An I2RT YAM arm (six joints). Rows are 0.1 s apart.
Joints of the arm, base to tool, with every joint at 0 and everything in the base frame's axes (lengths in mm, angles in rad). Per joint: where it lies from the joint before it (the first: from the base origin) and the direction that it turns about. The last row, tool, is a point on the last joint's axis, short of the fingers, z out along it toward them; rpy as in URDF.
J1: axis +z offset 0 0 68
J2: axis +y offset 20 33.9 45.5
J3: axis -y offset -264 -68.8 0
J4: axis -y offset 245 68.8 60
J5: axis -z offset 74 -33.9 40.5
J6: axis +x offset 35.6 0 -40.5
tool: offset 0 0 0 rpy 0 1.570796 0
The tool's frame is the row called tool.
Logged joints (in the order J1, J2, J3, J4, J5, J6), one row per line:
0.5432 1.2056 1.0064 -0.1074 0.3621 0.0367
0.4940 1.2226 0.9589 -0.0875 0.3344 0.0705
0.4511 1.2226 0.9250 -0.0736 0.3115 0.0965
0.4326 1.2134 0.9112 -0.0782 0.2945 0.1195
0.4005 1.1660 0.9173 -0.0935 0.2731 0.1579
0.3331 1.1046 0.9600 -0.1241 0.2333 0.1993
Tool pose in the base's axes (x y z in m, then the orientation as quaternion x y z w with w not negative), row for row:
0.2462 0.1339 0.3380 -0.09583 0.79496 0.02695 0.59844
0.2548 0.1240 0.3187 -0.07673 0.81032 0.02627 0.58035
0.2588 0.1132 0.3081 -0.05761 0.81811 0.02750 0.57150
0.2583 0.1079 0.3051 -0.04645 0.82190 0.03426 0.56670
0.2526 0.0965 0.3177 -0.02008 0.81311 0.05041 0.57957
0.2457 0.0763 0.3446 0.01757 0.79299 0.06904 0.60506
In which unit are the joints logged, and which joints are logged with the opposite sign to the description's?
The joints are logged in radians. Opposite sign: none.
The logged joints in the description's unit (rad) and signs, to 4 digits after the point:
0.5432 1.2056 1.0064 -0.1074 0.3621 0.0367
0.4940 1.2226 0.9589 -0.0875 0.3344 0.0705
0.4511 1.2226 0.9250 -0.0736 0.3115 0.0965
0.4326 1.2134 0.9112 -0.0782 0.2945 0.1195
0.4005 1.1660 0.9173 -0.0935 0.2731 0.1579
0.3331 1.1046 0.9600 -0.1241 0.2333 0.1993

